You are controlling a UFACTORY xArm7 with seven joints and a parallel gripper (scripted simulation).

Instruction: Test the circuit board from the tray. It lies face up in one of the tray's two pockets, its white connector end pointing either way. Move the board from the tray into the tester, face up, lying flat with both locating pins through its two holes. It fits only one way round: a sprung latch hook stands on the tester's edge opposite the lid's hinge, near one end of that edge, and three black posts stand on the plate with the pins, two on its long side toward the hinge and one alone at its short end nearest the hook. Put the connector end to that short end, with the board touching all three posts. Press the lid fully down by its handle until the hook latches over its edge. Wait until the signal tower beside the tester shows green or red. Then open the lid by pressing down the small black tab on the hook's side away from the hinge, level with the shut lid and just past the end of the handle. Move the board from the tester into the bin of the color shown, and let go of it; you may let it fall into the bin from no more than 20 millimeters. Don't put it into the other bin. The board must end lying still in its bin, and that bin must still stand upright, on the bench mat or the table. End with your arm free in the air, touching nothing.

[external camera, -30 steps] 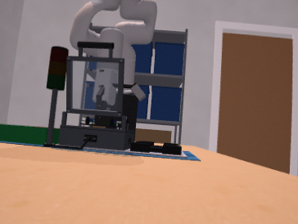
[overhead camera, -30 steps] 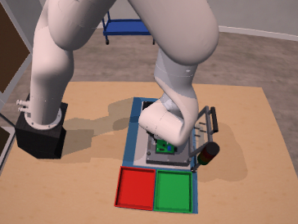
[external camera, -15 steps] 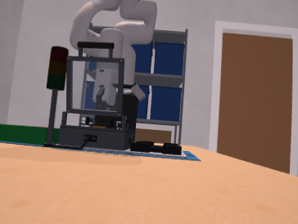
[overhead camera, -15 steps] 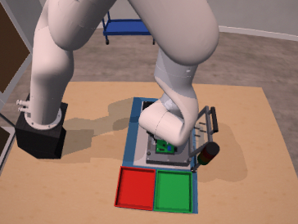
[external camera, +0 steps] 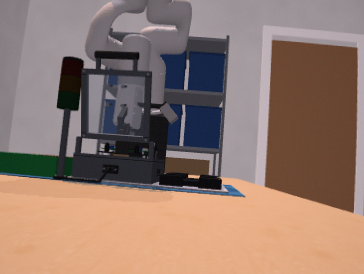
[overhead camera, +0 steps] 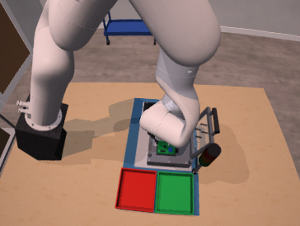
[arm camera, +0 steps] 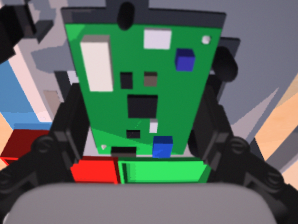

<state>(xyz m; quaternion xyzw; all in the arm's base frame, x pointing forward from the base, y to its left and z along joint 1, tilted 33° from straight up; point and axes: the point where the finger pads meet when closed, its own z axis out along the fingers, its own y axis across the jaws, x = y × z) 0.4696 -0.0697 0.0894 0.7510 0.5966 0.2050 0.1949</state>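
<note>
The green circuit board is right at my hand. Round my hand: tester's clear lid (12 cm ahead, 10 cm above, 3 cm to the right); then tester's plate (1 cm below, 1 cm ahead); then latch hook (7 cm to the left, 5 cm behind, 1 cm above).
</note>
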